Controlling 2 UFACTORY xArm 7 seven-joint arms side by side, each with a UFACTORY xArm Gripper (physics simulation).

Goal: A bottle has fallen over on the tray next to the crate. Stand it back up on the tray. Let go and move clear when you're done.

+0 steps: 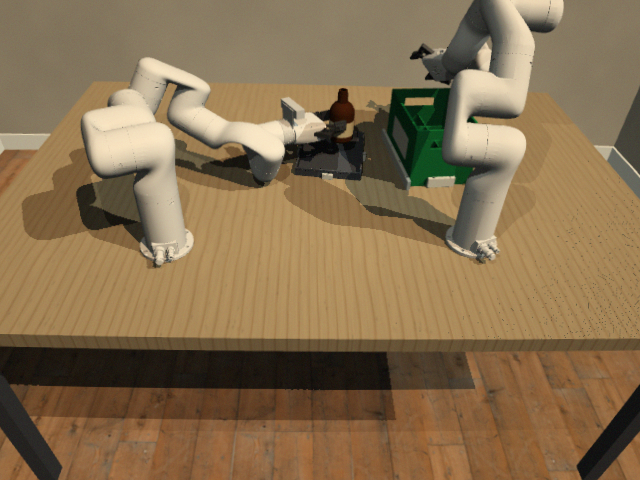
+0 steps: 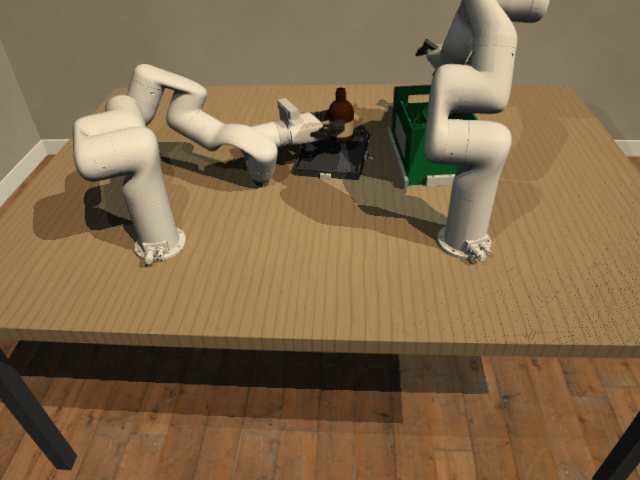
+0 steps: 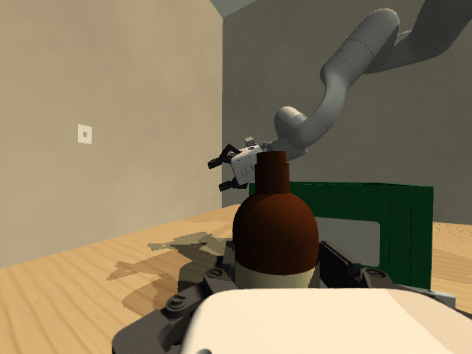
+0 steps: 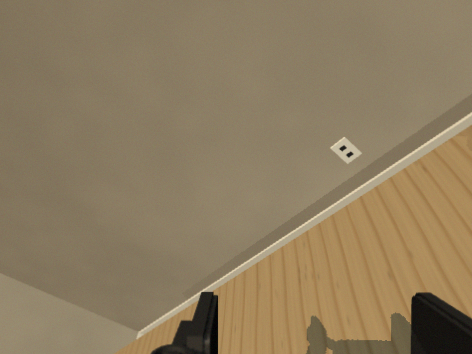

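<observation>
A brown bottle with a cream label stands upright over the back part of the dark tray. Whether its base touches the tray floor is hard to tell. My left gripper reaches in level from the left and is shut on the bottle, with a finger on each side at the label. My right gripper is open and empty, high up behind the crate. The green crate stands to the right of the tray.
A grey rail lies along the crate's left side, and a white block sits at its front. The right arm rises in front of the crate and hides part of it. A wall stands behind the table.
</observation>
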